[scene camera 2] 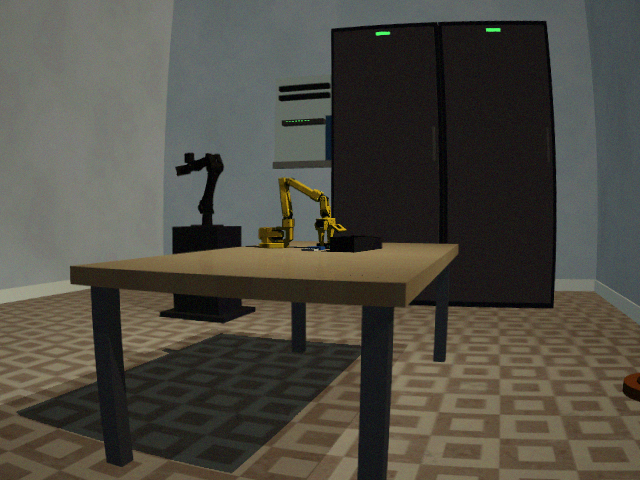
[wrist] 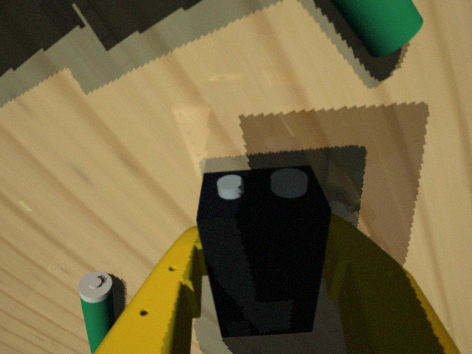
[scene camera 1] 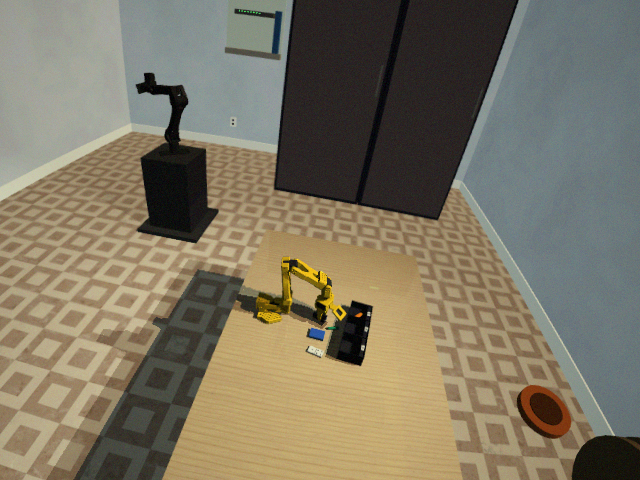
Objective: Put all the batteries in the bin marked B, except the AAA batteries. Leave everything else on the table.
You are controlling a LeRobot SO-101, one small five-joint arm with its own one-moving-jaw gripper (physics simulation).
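Frame: origin at the arm's base, x back, y right, z up, level; metres.
Seen in the pictures: hand at its tool point: (scene camera 2: 328, 245) (wrist: 208, 243) (scene camera 1: 324, 315); arm's base at its link origin: (scene camera 2: 279, 247) (scene camera 1: 275, 313).
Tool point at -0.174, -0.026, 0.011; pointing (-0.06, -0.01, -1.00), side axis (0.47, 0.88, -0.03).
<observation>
Pixels of each thing's middle, then the offset from my tool point to it, as dx, dy, dz. Level surfaces: height alone.
- black block-shaped battery with two round terminals, body centre: (wrist: 262, 256) +0.013, +0.008, -0.002
- green battery with a silver end, body centre: (wrist: 99, 318) +0.016, -0.061, -0.006
- green cylinder at the middle of its body: (scene camera 1: 333, 328) -0.041, +0.049, -0.006
- black divided bin tray at the middle of its body: (scene camera 2: 357, 243) (scene camera 1: 356, 330) -0.120, +0.057, +0.012
- orange thing at the middle of its body: (scene camera 1: 356, 316) -0.121, -0.016, +0.003
- blue block at the middle of its body: (scene camera 2: 315, 248) (scene camera 1: 317, 334) +0.016, +0.090, -0.006
- white piece with dark marks, body centre: (scene camera 1: 315, 351) +0.013, +0.163, -0.008
- wooden table at its surface level: dz -0.011
A black block-shaped battery with two round terminals (wrist: 265, 270) stands between the jaws of my gripper (wrist: 265, 225) (scene camera 1: 321, 314) (scene camera 2: 323, 241). The yellow jaws press on its two sides, low at the table. A green battery with a silver end (wrist: 98, 315) lies to the lower left in the wrist view. Another green cylinder (wrist: 385, 25) (scene camera 1: 331, 328) lies at the top right there, beside the black divided bin tray (scene camera 1: 349, 359) (scene camera 2: 356, 243). An orange thing (scene camera 1: 358, 314) is in the tray's far compartment. The white labels are too small to read.
A blue block (scene camera 1: 316, 334) (scene camera 2: 320, 248) and a white piece with dark marks (scene camera 1: 315, 351) lie on the wooden table (scene camera 1: 320, 413) (scene camera 2: 232, 263), on the near side of the gripper. The tray's walls rise to the gripper's right in scene camera 1.
</observation>
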